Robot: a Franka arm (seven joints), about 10 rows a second.
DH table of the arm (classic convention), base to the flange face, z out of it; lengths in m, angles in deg. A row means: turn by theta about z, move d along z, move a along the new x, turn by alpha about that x. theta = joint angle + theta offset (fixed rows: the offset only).
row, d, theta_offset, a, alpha
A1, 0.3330, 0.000, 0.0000, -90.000
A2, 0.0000, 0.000, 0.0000, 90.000
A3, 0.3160, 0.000, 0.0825, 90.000
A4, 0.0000, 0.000, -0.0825, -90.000
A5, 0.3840, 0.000, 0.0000, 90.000
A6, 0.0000, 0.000, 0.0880, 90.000
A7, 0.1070, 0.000, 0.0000, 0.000
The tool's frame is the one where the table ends.
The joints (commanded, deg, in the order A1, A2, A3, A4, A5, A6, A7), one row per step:
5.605, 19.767, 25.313, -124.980, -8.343, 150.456, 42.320
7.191, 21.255, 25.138, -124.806, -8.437, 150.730, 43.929
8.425, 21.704, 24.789, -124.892, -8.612, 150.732, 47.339
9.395, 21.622, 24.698, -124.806, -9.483, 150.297, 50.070
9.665, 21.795, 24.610, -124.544, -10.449, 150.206, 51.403
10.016, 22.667, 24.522, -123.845, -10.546, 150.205, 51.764
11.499, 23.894, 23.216, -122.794, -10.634, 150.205, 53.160
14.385, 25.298, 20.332, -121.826, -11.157, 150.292, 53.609
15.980, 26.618, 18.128, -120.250, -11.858, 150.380, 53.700
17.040, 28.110, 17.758, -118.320, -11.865, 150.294, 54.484
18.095, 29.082, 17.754, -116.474, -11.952, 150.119, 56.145
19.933, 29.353, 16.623, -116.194, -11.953, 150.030, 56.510
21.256, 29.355, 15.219, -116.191, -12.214, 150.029, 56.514
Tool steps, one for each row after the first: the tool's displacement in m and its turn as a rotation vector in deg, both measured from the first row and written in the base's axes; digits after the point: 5 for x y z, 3 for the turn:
-0.00822, 0.01246, -0.01206, 0.095, 1.276, -0.138
-0.01440, 0.01965, -0.01724, 0.000, 2.138, -2.453
-0.01951, 0.02702, -0.01680, -0.467, 2.276, -3.568
-0.01968, 0.02935, -0.01689, -0.769, 2.032, -3.967
-0.01852, 0.03308, -0.02031, -0.607, 2.312, -4.083
-0.01586, 0.03686, -0.02676, -0.738, 2.671, -5.283
-0.01372, 0.03906, -0.03802, -1.842, 2.679, -5.219
-0.00421, 0.03775, -0.04358, -2.469, 2.018, -5.378
-0.00009, 0.04783, -0.04629, -2.035, 1.943, -5.687
0.00211, 0.06102, -0.04407, -1.350, 1.634, -6.475
-0.00190, 0.06771, -0.04684, -1.845, 1.545, -6.033
-0.00207, 0.06726, -0.04886, -2.582, 1.150, -5.743

